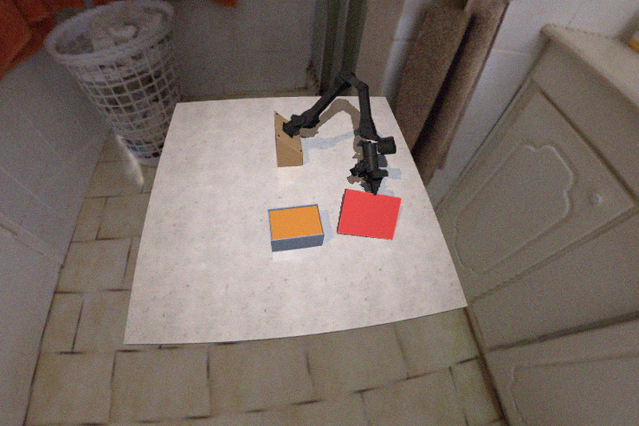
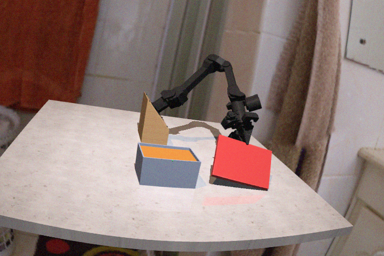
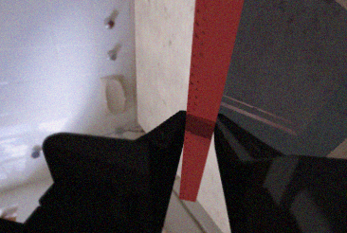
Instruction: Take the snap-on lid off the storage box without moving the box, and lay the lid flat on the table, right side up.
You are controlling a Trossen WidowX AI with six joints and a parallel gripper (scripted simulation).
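My gripper tip is 6 cm short of the red lid, 5 cm above it and 1 cm to the left of it. From my gripper tip the other things lie so: blue-grey storage box (31 cm to the right, 10 cm ahead, 8 cm below).
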